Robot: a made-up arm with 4 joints. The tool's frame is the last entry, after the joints.
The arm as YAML. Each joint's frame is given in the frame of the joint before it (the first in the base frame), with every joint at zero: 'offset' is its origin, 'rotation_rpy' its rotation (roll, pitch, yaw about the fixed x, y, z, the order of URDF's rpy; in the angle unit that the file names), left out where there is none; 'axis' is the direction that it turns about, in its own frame. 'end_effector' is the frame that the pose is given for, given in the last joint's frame.
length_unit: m
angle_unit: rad
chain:
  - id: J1
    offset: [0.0, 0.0, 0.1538]
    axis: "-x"
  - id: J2
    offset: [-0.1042, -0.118, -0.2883]
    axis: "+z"
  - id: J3
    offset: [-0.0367, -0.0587, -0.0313]
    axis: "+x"
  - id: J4
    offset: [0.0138, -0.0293, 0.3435]
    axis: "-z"
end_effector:
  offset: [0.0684, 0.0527, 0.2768]
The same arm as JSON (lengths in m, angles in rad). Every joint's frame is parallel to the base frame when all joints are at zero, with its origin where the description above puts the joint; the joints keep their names.
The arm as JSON. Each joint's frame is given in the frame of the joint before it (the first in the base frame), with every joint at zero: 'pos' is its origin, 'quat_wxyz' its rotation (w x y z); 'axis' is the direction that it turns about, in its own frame. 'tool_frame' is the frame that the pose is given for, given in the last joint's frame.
{"length_unit": "m", "angle_unit": "rad", "joints": [{"joint": "J1", "pos": [0.0, 0.0, 0.1538], "quat_wxyz": [1.0, 0.0, 0.0, 0.0], "axis": [-1.0, 0.0, 0.0]}, {"joint": "J2", "pos": [-0.1042, -0.118, -0.2883], "quat_wxyz": [1.0, 0.0, 0.0, 0.0], "axis": [0.0, 0.0, 1.0]}, {"joint": "J3", "pos": [-0.0367, -0.0587, -0.0313], "quat_wxyz": [1.0, 0.0, 0.0, 0.0], "axis": [1.0, 0.0, 0.0]}, {"joint": "J4", "pos": [0.0138, -0.0293, 0.3435], "quat_wxyz": [1.0, 0.0, 0.0, 0.0], "axis": [0.0, 0.0, -1.0]}], "tool_frame": {"pos": [0.0684, 0.0527, 0.2768], "quat_wxyz": [1.0, 0.0, 0.0, 0.0]}}
